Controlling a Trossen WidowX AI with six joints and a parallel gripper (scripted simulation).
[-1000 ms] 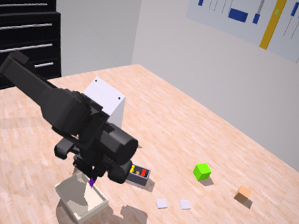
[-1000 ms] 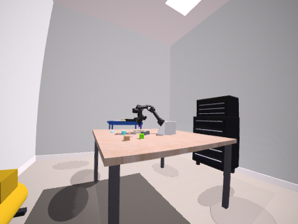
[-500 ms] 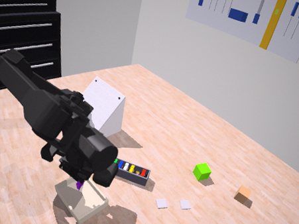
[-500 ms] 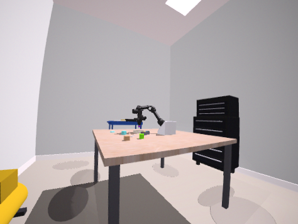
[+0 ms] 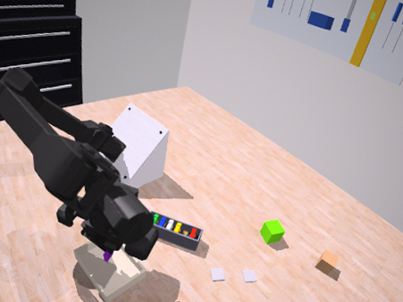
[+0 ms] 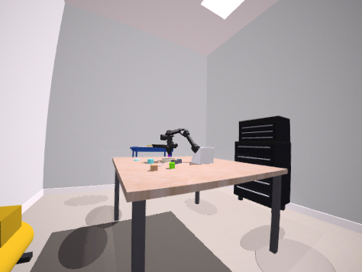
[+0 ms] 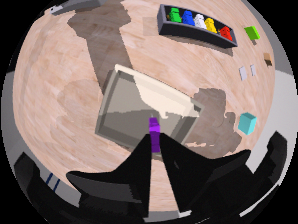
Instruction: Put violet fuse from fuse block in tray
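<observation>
My gripper tip is now 1 cm above the violet fuse. From my gripper tip the other things lie so: beige tray (6 cm below).
</observation>
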